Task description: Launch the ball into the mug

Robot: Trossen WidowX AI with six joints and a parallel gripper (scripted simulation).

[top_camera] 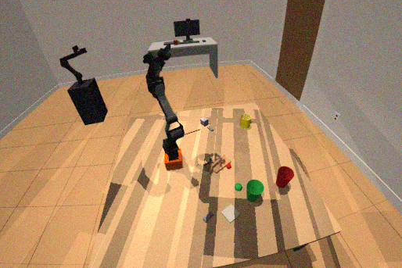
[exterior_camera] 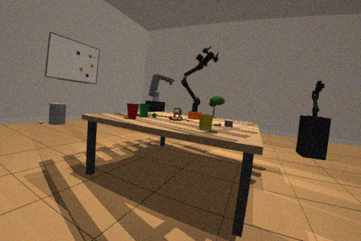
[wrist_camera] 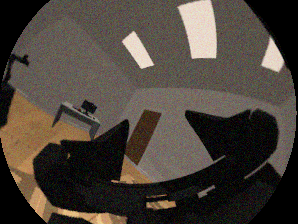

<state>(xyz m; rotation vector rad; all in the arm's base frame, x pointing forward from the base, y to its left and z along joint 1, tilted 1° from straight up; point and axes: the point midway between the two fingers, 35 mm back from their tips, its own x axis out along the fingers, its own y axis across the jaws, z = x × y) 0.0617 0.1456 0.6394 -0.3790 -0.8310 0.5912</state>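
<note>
The red ball is 270 mm ahead of my gripper tip, 300 mm to the right of it and 720 mm below it. The rest, counted from my gripper tip: grey cube (230 mm ahead, 200 mm to the left, 710 mm below); green ball (270 mm ahead, 470 mm to the right, 710 mm below); wooden catapult (180 mm ahead, 280 mm to the right, 680 mm below).
</note>
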